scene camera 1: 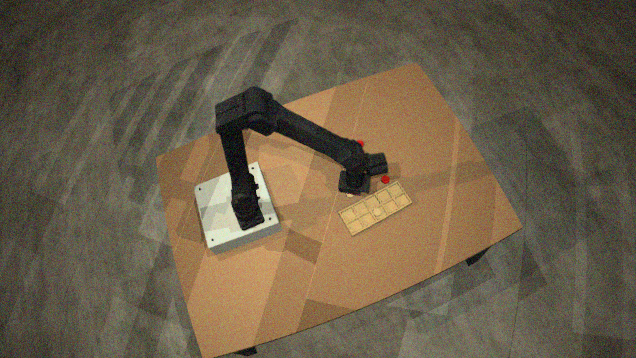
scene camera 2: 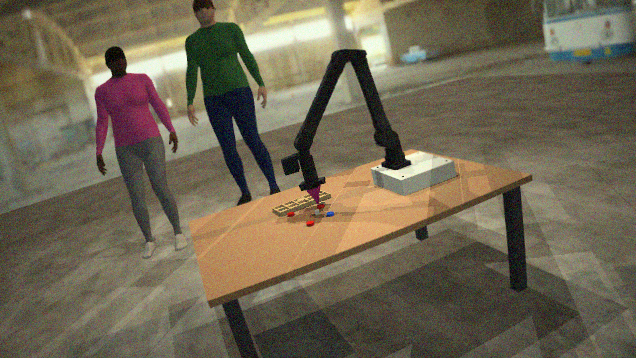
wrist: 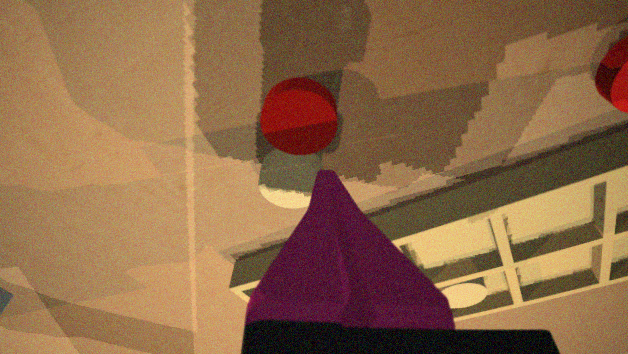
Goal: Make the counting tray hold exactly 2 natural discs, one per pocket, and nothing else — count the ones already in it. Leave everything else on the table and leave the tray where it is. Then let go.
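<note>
My gripper (scene camera 2: 319, 202) (wrist: 324, 180) is shut, its purple fingers together with no disc between them. The tips are low over the table, beside the right edge of a natural disc (scene camera 1: 350, 195) (wrist: 287, 197), partly shaded in the wrist view. A red disc (scene camera 2: 321, 206) (wrist: 299, 117) lies close by that disc, on its side away from the tray. The pale counting tray (scene camera 1: 394, 210) (scene camera 2: 281, 214) (wrist: 503, 250) has two rows of pockets. One natural disc (scene camera 1: 377, 212) (wrist: 466, 295) sits in a middle pocket of its outer row. My fingers hide part of the tray in the wrist view.
A second red disc (scene camera 1: 385, 179) (scene camera 2: 291, 214) (wrist: 620, 75) lies near the tray. Another red disc (scene camera 1: 360, 143) (scene camera 2: 310, 223) and a blue disc (scene camera 2: 330, 214) (wrist: 4, 300) lie farther off. A small whitish piece (scene camera 2: 317, 212) stands near the fingers; its kind is unclear.
</note>
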